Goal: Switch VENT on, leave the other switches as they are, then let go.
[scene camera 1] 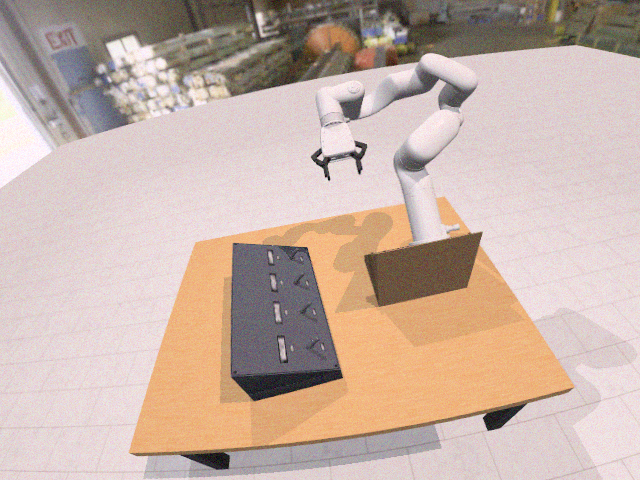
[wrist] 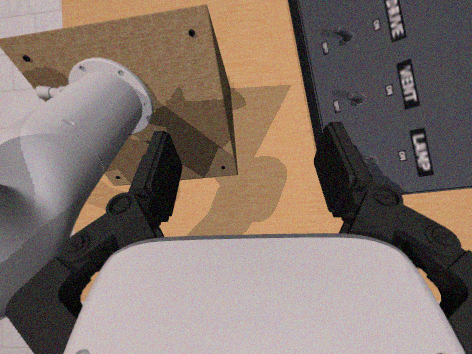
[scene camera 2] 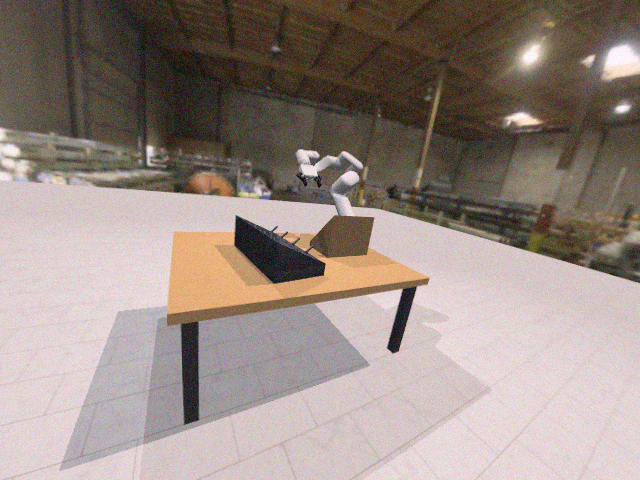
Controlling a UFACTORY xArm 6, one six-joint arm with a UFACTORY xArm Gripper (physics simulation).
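Seen in the pictures: gripper, fingertip midpoint: [scene camera 1: 344,175] [wrist: 246,145] [scene camera 2: 313,185]; arm's base, link origin: [scene camera 1: 429,242] [wrist: 114,99] [scene camera 2: 350,225].
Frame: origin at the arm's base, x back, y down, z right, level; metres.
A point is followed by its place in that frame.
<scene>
The dark sloped switch panel [scene camera 1: 253,330] @[x -0.511, y 0.027, z -0.260 m] [scene camera 2: 258,253] @[x -0.575, y 0.105, z -0.238 m] [wrist: 450,120] @[x -0.553, y 0.039, z -0.005 m] stands on the table's left side in scene camera 1. The VENT label [scene camera 1: 273,282] @[x -0.496, y 0.055, z -0.070 m] [wrist: 408,84] @[x -0.496, y 0.055, z -0.068 m] is second from the back, between LAMP [scene camera 1: 270,257] @[x -0.527, y 0.056, z 0.046 m] [wrist: 421,152] @[x -0.526, y 0.056, z 0.047 m] and a partly cut-off label in the wrist view. The VENT lever [scene camera 1: 300,281] @[x -0.414, y 0.067, z -0.053 m] [scene camera 2: 284,234] @[x -0.417, y 0.064, z -0.050 m] [wrist: 356,98] @[x -0.414, y 0.058, z -0.042 m] stands between its ON and OFF marks and appears to lean to the OFF side, parallel to the others. My gripper [scene camera 1: 344,176] @[x -0.239, y -0.204, z 0.093 m] [scene camera 2: 311,183] @[x -0.239, y -0.204, z 0.093 m] [wrist: 246,145] @[x -0.239, y -0.204, z 0.093 m] is open and empty, high above the table behind the panel. A finger hides the LAMP lever in the wrist view.
A brown sloped board [scene camera 1: 426,271] @[x -0.022, y 0.046, z -0.076 m] [scene camera 2: 345,236] @[x -0.066, y 0.050, z -0.084 m] [wrist: 170,35] @[x -0.114, y -0.053, z -0.073 m] stands beside the arm's base, right of the panel in scene camera 1. The wooden table [scene camera 1: 413,372] @[x -0.092, y 0.176, z -0.324 m] [scene camera 2: 206,294] @[x -0.774, y 0.176, z -0.458 m] carries both. The arm's shadow falls between them.
</scene>
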